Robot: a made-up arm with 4 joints. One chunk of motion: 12 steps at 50 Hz.
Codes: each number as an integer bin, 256 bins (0 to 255) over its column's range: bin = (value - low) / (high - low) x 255, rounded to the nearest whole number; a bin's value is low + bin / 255 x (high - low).
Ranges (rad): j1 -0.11..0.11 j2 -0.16..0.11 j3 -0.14..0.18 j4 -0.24..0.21
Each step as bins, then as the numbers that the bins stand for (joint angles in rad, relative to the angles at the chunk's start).
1 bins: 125 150 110 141
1 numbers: -0.0022 -0.0012 -0.0020 0.0088
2 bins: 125 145 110 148
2 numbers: -0.0022 -0.0065 -0.0020 0.0212
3 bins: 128 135 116 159
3 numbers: 0.0004 -0.0171 0.0056 0.0406
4 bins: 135 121 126 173
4 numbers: 0.0065 -0.0319 0.0181 0.0653
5 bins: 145 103 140 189
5 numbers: 0.0151 -0.0509 0.0357 0.0935
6 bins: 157 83 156 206
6 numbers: 0.0255 -0.0721 0.0558 0.1235
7 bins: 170 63 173 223
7 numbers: 0.0367 -0.0933 0.0771 0.1535
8 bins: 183 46 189 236
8 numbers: 0.0479 -0.1113 0.0972 0.1765
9 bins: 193 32 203 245
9 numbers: 0.0565 -0.1261 0.1147 0.1924
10 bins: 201 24 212 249
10 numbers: 0.0634 -0.1346 0.1260 0.1994
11 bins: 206 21 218 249
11 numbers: 0.0677 -0.1378 0.1336 0.1994
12 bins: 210 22 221 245
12 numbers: 0.0712 -0.1367 0.1373 0.1924
